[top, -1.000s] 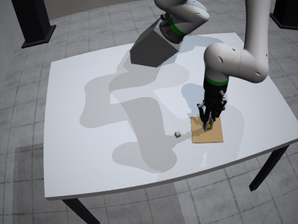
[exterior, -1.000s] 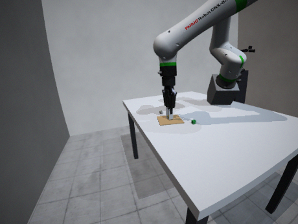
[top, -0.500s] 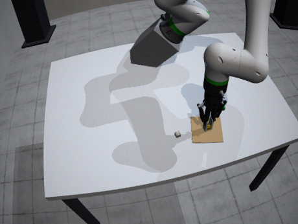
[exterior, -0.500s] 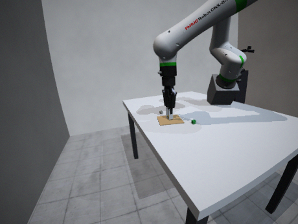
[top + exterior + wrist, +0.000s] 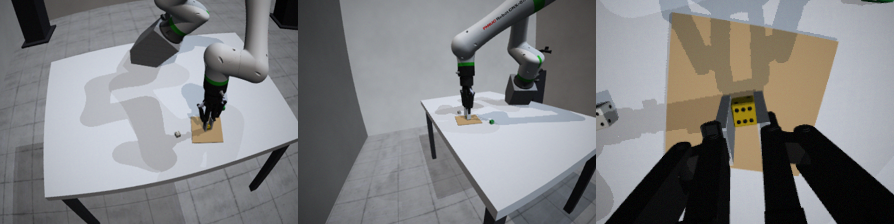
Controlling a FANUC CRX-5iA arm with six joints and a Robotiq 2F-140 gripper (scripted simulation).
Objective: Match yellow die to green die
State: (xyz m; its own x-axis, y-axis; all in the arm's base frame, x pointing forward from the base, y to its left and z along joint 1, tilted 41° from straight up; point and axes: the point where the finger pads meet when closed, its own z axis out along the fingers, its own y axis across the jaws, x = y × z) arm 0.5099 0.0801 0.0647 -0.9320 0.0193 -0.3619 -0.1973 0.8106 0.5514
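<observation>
My hand is 20 mm above the yellow die. From my hand the other things lie so: white die (20 mm ahead, 130 mm to the right, 30 mm below); green die (110 mm behind, 100 mm to the left, 30 mm below); tan mat (40 mm below).
</observation>
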